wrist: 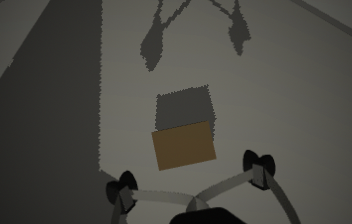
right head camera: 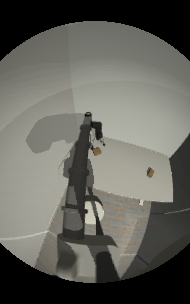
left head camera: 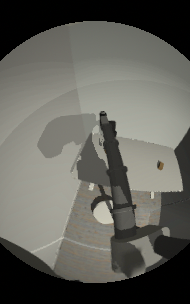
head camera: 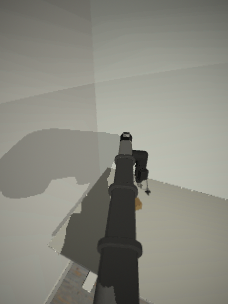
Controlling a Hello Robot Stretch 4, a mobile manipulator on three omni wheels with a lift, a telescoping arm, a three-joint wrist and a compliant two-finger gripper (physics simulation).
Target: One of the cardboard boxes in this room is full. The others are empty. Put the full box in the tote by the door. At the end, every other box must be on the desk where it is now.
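Seen in the pictures: gripper, between the fingertips: (wrist: 189,173) (right head camera: 97,147) (head camera: 136,197); robot's base, origin of its link: (right head camera: 90,211) (left head camera: 105,211).
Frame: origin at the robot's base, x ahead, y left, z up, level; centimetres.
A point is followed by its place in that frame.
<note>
A brown cardboard box (head camera: 138,204) @(x 72.5, y -10.6, z 74.1 cm) (right head camera: 97,151) @(x 72.0, y -8.8, z 73.9 cm) (wrist: 184,146) @(x 73.7, y -7.9, z 74.2 cm) stands on the light desk (head camera: 175,240) @(x 53.4, y -31.0, z 69.2 cm) (left head camera: 140,175) @(x 35.9, y -40.2, z 69.2 cm) (right head camera: 122,175) @(x 42.2, y -36.9, z 69.2 cm) near the arm's end; its plain top shows in the wrist view. My gripper (wrist: 189,173) @(x 71.6, y -8.8, z 82.0 cm) (right head camera: 98,145) @(x 71.6, y -8.8, z 82.0 cm) is open and empty, above the desk. In the wrist view the box lies beyond the line between the fingertips, apart from both. A second cardboard box (left head camera: 160,165) @(x 40.8, y -71.6, z 74.2 cm) (right head camera: 150,172) @(x 41.1, y -72.3, z 74.2 cm) stands toward the desk's right end, with a dark patch on one side. What the boxes contain cannot be told. The tote does not show.
My dark telescoping arm (head camera: 122,215) @(x 29.6, y -0.3, z 123.7 cm) (left head camera: 117,175) @(x 20.5, y 0.5, z 124.0 cm) (right head camera: 77,185) @(x 17.0, y -1.0, z 124.0 cm) reaches over the desk's left part. Walls (head camera: 160,110) @(x 107.5, y -22.0, z 126.6 cm) rise behind and to the left. A round white object (left head camera: 103,212) @(x -0.7, y 4.2, z 18.7 cm) (right head camera: 94,212) @(x -0.4, y -6.3, z 18.7 cm) is on the wood-patterned floor (left head camera: 90,225) @(x -26.6, y 27.4, z -2.8 cm) (right head camera: 125,225) @(x -32.2, y -61.4, z -2.8 cm) at the desk's near side.
</note>
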